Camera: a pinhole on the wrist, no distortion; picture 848 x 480 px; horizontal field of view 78.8 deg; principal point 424.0 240.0 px. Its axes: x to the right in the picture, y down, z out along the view. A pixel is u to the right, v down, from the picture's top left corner.
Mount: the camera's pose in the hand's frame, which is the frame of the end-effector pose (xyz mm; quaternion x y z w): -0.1 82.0 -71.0 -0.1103 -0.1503 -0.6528 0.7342
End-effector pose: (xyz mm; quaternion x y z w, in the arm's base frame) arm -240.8 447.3 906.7 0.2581 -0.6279 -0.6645 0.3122
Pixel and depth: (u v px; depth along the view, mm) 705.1 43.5 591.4
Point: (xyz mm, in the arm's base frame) -518.4 1018.7 909.3
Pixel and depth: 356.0 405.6 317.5
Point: -423.3 533.0 1172.8
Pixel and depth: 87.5 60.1 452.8
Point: -221.1 762.7 1410.2
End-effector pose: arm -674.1 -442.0 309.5 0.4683 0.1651 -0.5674 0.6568
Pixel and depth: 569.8 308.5 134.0
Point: -604.7 -511.3 377.3
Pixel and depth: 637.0 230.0 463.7
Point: -754.0 -778.1 576.0
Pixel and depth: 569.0 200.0 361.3
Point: -679.8 -666.5 544.8
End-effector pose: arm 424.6 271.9 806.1 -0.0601 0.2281 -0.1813 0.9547
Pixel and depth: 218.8 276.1 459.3
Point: 672.9 678.4 991.0
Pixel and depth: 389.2 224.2 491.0
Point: 640.2 570.6 1104.4
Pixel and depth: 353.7 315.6 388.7
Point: 655.5 529.8 985.5
